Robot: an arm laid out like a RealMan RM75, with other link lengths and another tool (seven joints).
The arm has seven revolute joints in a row. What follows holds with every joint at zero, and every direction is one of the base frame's. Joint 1 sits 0.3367 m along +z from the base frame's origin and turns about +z. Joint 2 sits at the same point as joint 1 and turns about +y. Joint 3 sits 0.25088 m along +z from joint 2 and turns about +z. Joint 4 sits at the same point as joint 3 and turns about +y. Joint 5 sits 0.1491 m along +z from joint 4 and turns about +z. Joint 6 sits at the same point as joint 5 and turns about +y. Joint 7 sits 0.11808 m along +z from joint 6 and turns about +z. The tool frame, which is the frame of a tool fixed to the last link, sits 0.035 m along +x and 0.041 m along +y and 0.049 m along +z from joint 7; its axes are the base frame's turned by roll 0, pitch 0.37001 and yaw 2.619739 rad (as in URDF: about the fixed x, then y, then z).
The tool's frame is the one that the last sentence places.
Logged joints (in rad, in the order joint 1, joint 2, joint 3, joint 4, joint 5, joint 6, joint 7), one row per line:
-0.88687 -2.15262 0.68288 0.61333 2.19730 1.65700 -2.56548
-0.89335 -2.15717 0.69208 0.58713 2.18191 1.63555 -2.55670
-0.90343 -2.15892 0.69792 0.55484 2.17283 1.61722 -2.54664
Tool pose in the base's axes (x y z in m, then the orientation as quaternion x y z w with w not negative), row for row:
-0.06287 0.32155 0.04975 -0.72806 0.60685 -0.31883 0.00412
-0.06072 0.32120 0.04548 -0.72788 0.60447 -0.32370 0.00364
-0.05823 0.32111 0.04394 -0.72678 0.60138 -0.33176 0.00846
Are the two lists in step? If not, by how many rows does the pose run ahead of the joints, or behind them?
The pose runs 1 row ahead of the joints: the pose in row i belongs to the joints in row i + 1.
